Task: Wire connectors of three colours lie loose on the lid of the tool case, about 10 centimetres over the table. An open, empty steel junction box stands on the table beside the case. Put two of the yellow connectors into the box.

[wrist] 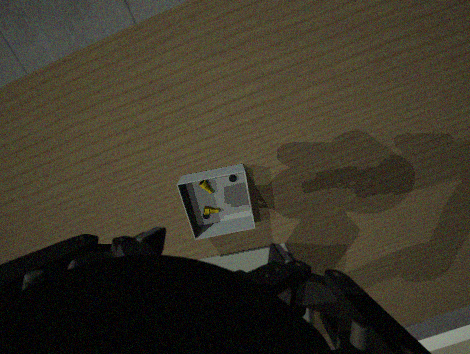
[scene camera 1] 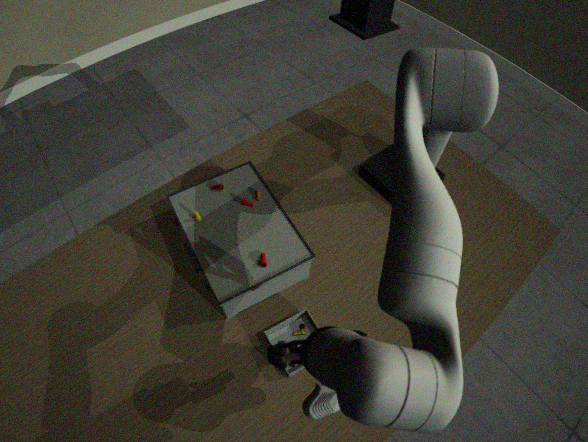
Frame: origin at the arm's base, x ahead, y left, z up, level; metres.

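Where they show: gripper, fingertip midpoint: [wrist: 216, 247].
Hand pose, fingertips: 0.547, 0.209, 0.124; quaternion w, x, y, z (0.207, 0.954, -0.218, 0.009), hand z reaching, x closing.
After its pixels a point has its place, as x, y, z.
Two yellow connectors [wrist: 206, 187] @(0.521, 0.203, -0.029) [wrist: 211, 211] @(0.514, 0.158, -0.030) lie apart inside the steel junction box [scene camera 1: 281, 333] @(0.545, 0.134, -0.041) [wrist: 229, 229] @(0.535, 0.125, -0.012). In the scene view one yellow connector [scene camera 1: 300, 332] @(0.513, 0.158, -0.030) shows in the box; the other is hidden by the gripper. A third yellow connector [scene camera 1: 198, 216] @(0.563, -0.152, 0.076) lies near the left edge of the case lid [scene camera 1: 280, 235] @(0.440, -0.017, 0.062). Red connectors [scene camera 1: 217, 187] @(0.488, -0.200, 0.073) [scene camera 1: 246, 202] @(0.456, -0.124, 0.074) [scene camera 1: 263, 259] @(0.505, 0.015, 0.074) and an orange one [scene camera 1: 258, 195] @(0.422, -0.128, 0.070) also lie on the lid. My gripper [scene camera 1: 286, 354] [wrist: 216, 247] @(0.547, 0.209, 0.124) is open and empty, above the box, with its fingers spread wide.
The tool case [scene camera 1: 267, 294] @(0.522, 0.051, -0.017) [wrist: 240, 258] @(0.533, 0.049, -0.021) stands beside the box, its lid higher than the box. The arm [scene camera 1: 425, 240] @(0.491, 0.259, 0.478) reaches in from the right side of the wooden table [scene camera 1: 340, 225] @(0.262, -0.004, -0.042) [wrist: 125, 125] @(0.439, 0.330, -0.042). Broad shadows fall across the table and lid.
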